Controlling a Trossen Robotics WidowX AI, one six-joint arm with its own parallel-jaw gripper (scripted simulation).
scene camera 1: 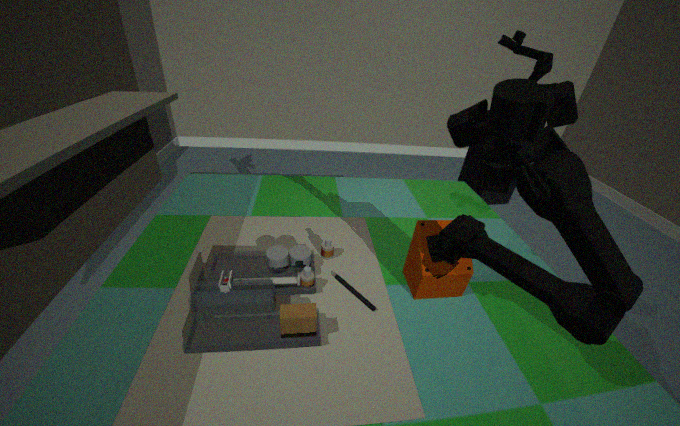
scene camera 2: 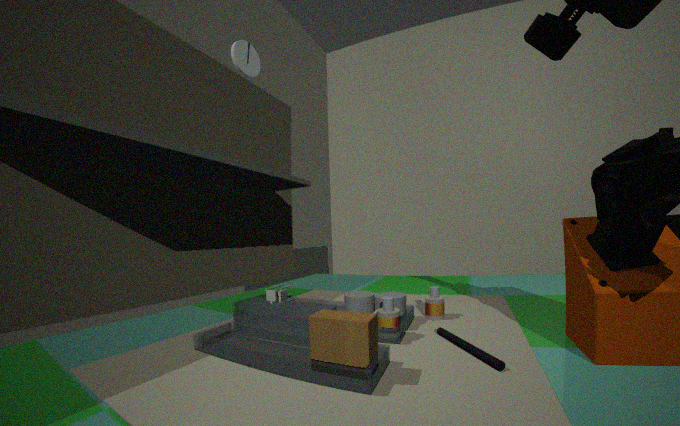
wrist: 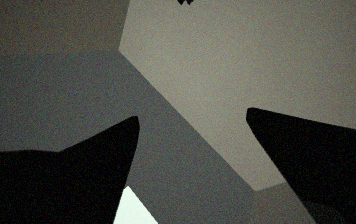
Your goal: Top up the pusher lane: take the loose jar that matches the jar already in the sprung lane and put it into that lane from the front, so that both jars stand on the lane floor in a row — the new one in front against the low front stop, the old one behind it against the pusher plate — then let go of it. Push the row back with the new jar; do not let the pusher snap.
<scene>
The gripper [scene camera 1: 510, 94] is open and holds nothing. Further things: a tan box [scene camera 2: 350, 339].
The tan box shows as well in scene camera 1 [scene camera 1: 296, 320]. The gripper is seen too in the wrist view [wrist: 193, 117]. The wrist view does not show the tan box: it is out of frame.
</scene>
